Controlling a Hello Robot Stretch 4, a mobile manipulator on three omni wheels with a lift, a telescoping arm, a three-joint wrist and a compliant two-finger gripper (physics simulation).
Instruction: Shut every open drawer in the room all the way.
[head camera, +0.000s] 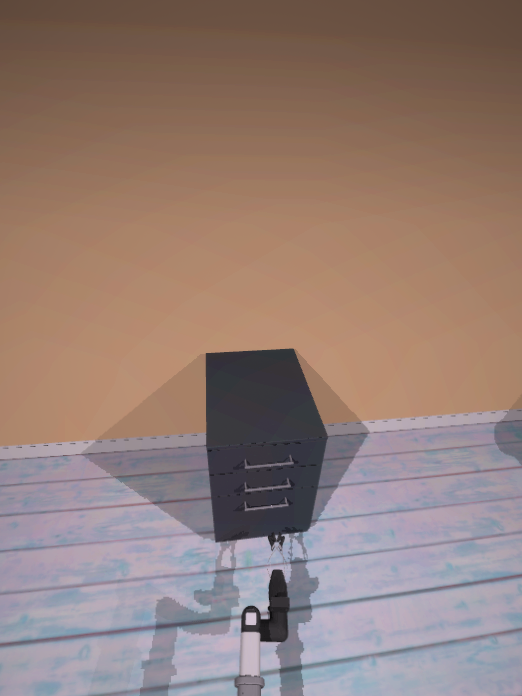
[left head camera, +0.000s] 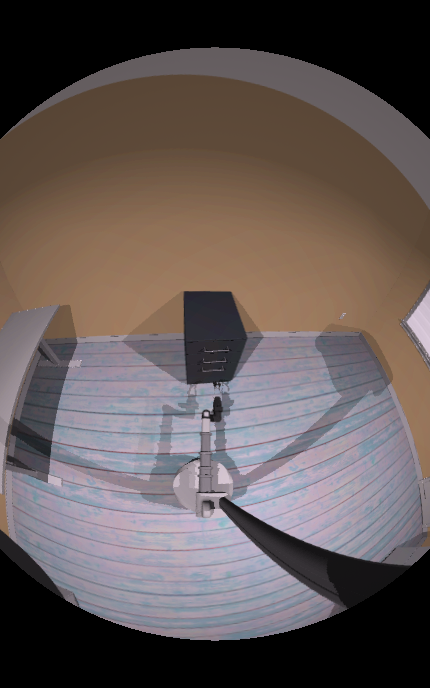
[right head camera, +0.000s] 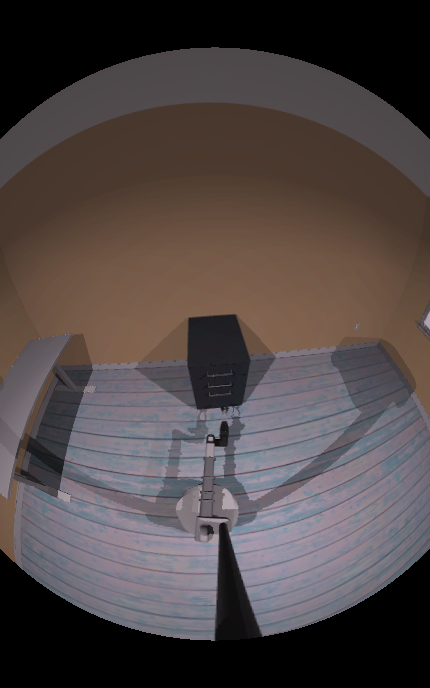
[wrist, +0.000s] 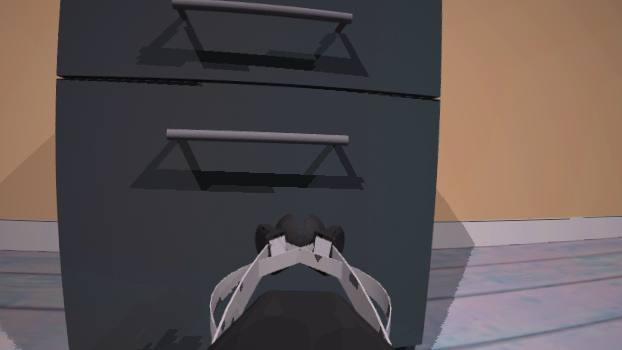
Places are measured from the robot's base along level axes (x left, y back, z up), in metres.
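Pixels of known places: gripper, fingertip midpoint: (head camera: 276, 532) (left head camera: 216, 381) (right head camera: 224, 405) (wrist: 299, 233).
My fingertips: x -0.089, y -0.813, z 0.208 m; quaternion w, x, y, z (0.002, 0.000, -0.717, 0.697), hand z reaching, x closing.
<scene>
Behind a point stands the place of what it marks.
A dark grey cabinet (head camera: 255, 396) {x 0.005, y -1.134, z 0.618 m} (left head camera: 210, 314) {x 0.003, y -1.142, z 0.618 m} (right head camera: 213, 338) {x 0.003, y -1.146, z 0.618 m} with three drawers stands against the wall. In the head camera view its top drawer (head camera: 224, 461) {x 0.106, y -0.880, z 0.539 m}, middle drawer (head camera: 226, 484) {x 0.103, y -0.881, z 0.408 m} and bottom drawer (head camera: 230, 522) {x 0.094, y -0.882, z 0.154 m} look flush with one another. In the wrist view, the middle drawer (wrist: 110, 42) {x 0.107, y -0.880, z 0.376 m} and bottom drawer (wrist: 115, 225) {x 0.100, y -0.881, z 0.191 m} fronts line up, with a thin seam between them. Each drawer has a grey bar handle. My gripper (head camera: 275, 540) {x -0.089, y -0.813, z 0.208 m} (left head camera: 217, 385) {x -0.089, y -0.813, z 0.208 m} (right head camera: 224, 408) {x -0.089, y -0.813, z 0.208 m} (wrist: 299, 233) {x -0.089, y -0.813, z 0.208 m} is shut and empty, low in front of the bottom drawer, below its handle (wrist: 257, 136) {x -0.047, y -0.866, z 0.284 m}. Whether the fingertips touch the front is unclear.
A pale table (left head camera: 22, 345) {x 1.462, y -0.646, z 0.693 m} (right head camera: 35, 390) {x 1.304, y -0.457, z 0.693 m} stands at the left. My round base (left head camera: 183, 484) {x 0.131, y -0.006, z 0.187 m} (right head camera: 187, 509) {x 0.123, y 0.002, z 0.187 m} stands on the floor in front of the cabinet, with the arm extended toward it. A wall with a white baseboard (head camera: 427, 422) {x -1.051, y -1.614, z 0.020 m} runs behind the cabinet.
</scene>
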